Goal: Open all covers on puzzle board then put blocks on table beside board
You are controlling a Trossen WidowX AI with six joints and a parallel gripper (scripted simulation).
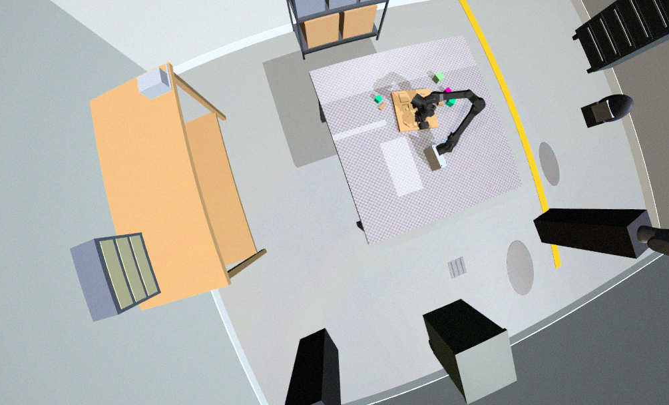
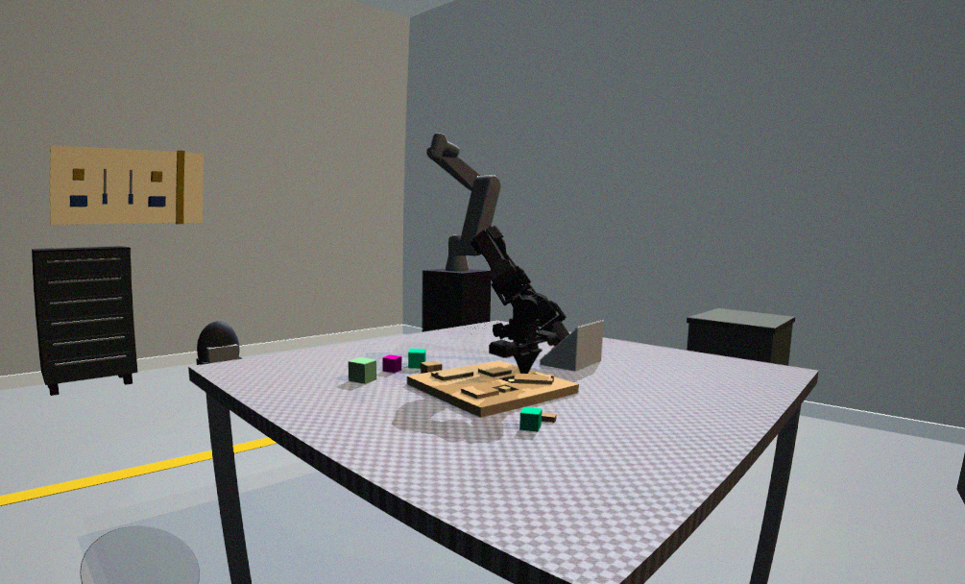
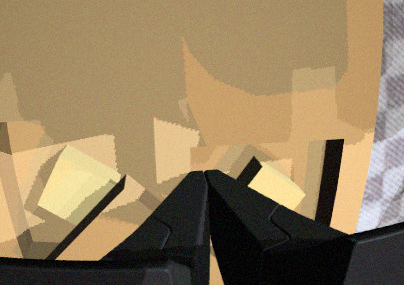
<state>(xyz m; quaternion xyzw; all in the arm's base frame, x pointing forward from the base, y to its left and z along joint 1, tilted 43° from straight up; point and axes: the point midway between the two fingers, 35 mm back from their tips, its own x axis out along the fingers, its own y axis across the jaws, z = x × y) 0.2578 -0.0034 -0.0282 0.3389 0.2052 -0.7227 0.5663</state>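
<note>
Right now my gripper tip is 90 mm short of the puzzle board and 50 mm to the left of it. Also, from my gripper tip: magenta block: 100 mm ahead, 350 mm to the right; then light green block: 220 mm ahead, 340 mm to the right.
</note>
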